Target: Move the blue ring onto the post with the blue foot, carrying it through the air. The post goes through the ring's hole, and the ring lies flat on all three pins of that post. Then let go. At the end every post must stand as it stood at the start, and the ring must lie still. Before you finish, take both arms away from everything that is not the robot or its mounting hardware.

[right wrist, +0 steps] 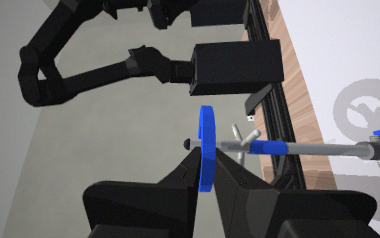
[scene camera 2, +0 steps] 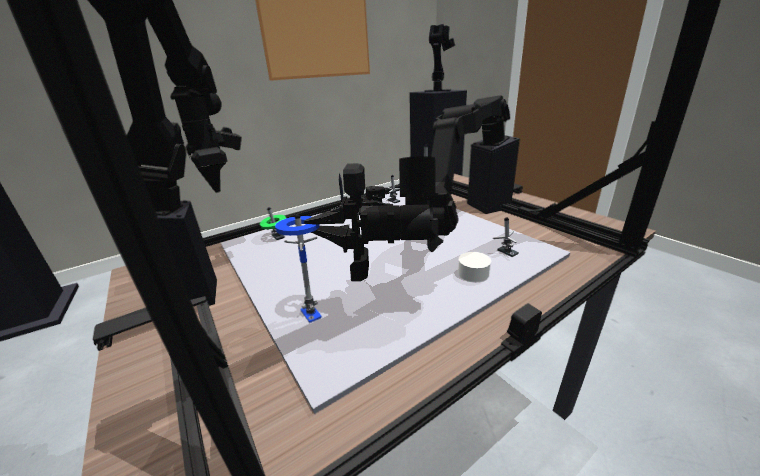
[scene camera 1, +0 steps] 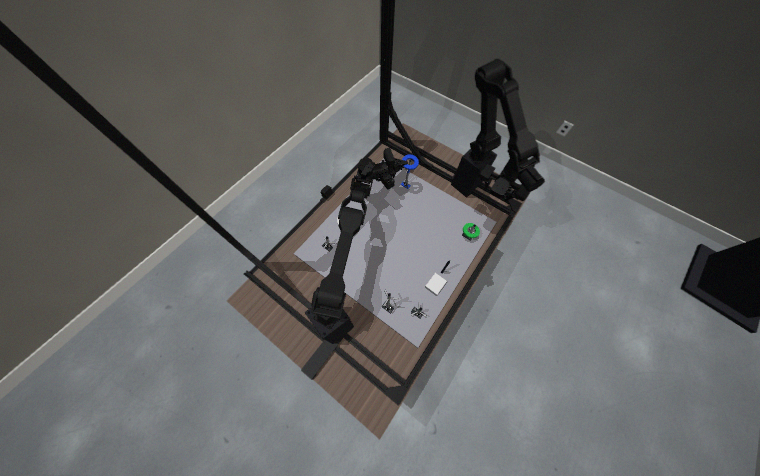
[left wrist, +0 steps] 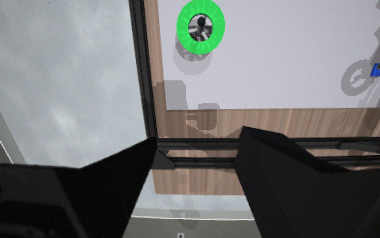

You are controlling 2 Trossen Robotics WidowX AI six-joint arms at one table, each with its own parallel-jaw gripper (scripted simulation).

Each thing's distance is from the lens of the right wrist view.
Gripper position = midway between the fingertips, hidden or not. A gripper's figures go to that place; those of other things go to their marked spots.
right gripper (right wrist: 205, 152): 11 cm
blue ring (right wrist: 207, 134): 9 cm
